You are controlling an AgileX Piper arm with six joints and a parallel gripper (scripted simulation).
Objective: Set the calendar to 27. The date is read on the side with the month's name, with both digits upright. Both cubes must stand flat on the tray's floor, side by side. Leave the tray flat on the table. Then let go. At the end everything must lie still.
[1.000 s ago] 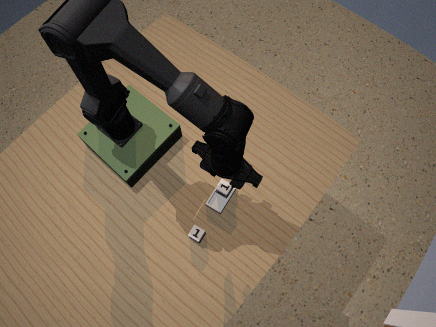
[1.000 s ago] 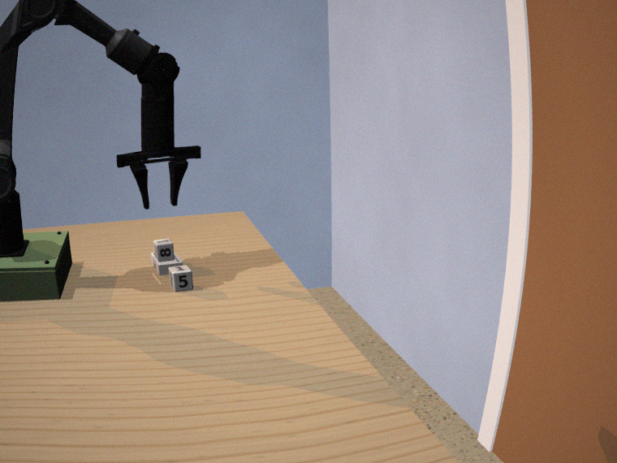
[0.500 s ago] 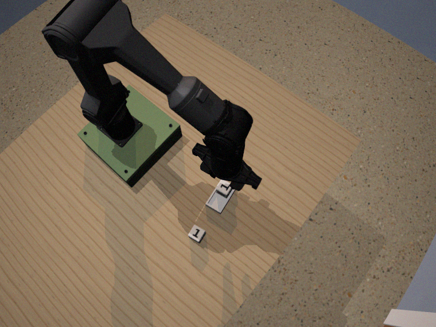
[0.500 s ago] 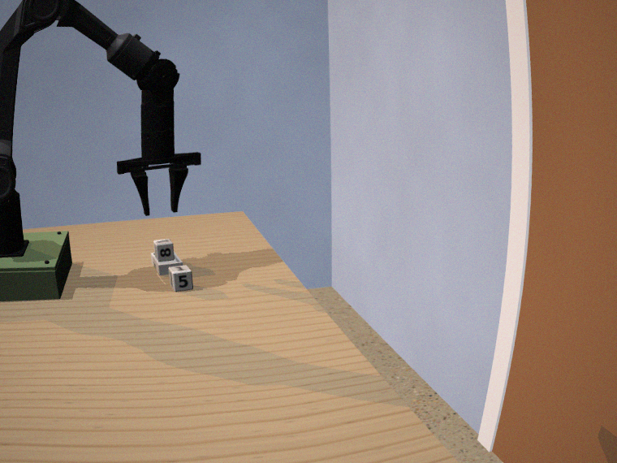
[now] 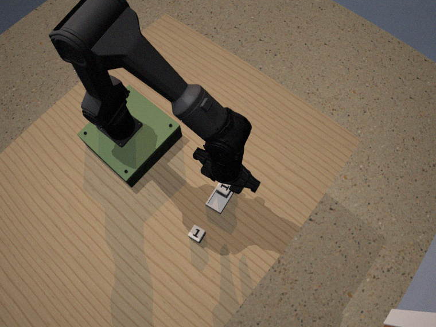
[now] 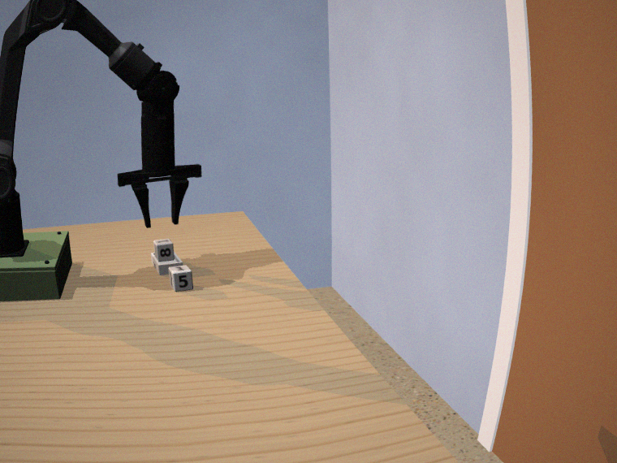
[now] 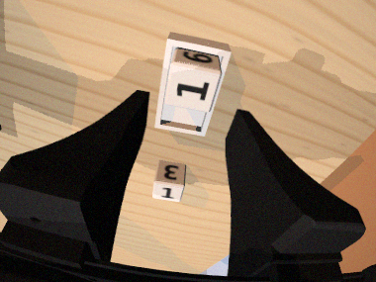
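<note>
Right now my hand is 60 mm above the white tray and 20 mm to the left of it.
</note>
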